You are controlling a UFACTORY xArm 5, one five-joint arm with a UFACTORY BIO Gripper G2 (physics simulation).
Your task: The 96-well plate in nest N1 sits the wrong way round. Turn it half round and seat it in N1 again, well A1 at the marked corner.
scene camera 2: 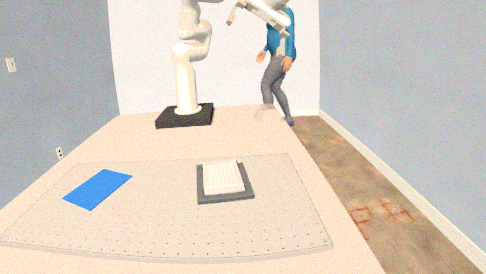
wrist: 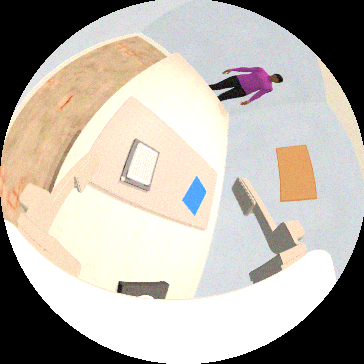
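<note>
The white 96-well plate [scene camera 2: 223, 177] [wrist: 143, 164] lies flat in the dark grey nest [scene camera 2: 225, 198] [wrist: 136, 186]. A small pale mark shows at one nest corner in the wrist view, on the side toward the robot base. The well lettering is too small to read, so A1 cannot be made out. My gripper [scene camera 2: 255, 37] [wrist: 161, 189] is open and empty, its fingers wide apart. It is high above the table, well back from the plate and nest, near the arm in the scene view.
A perforated board [scene camera 2: 165, 220] [wrist: 170, 135] carries the nest and a flat blue rectangle [scene camera 2: 97, 189] [wrist: 194, 195]. The black robot base [scene camera 2: 185, 120] [wrist: 142, 288] stands behind the board. A person in blue [scene camera 2: 291, 25] stands beyond the table; another in purple [wrist: 255, 80] shows in the wrist view.
</note>
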